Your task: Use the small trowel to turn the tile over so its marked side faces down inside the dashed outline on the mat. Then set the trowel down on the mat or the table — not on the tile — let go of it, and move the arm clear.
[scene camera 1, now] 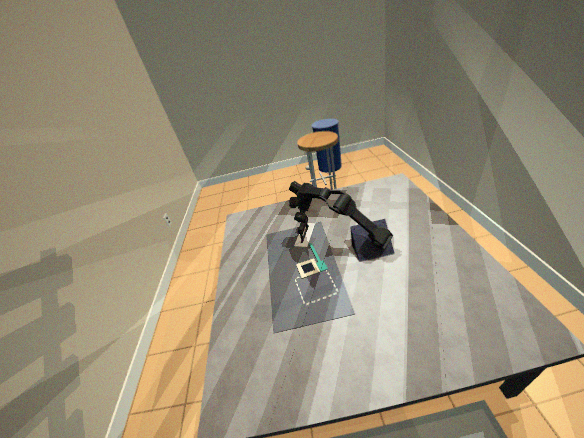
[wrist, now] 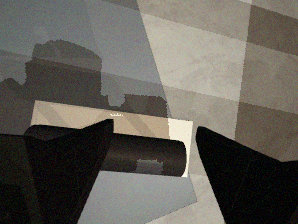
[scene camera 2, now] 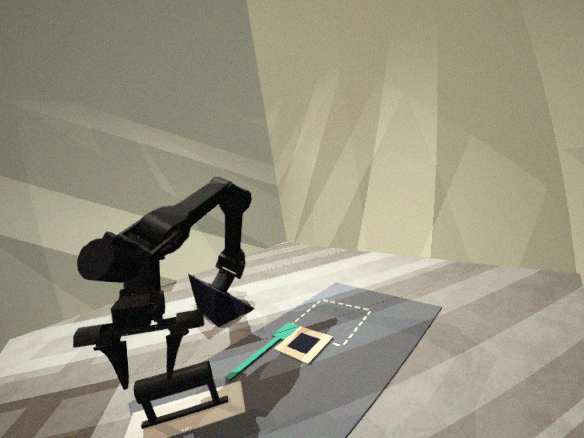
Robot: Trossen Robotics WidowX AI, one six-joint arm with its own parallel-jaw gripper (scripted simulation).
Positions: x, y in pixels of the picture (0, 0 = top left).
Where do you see a grey mat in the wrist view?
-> At 99, 61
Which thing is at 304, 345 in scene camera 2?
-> A tile.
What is my gripper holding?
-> Nothing.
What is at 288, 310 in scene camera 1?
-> A grey mat.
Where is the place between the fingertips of my gripper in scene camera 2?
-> At 148, 384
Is my gripper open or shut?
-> Open.
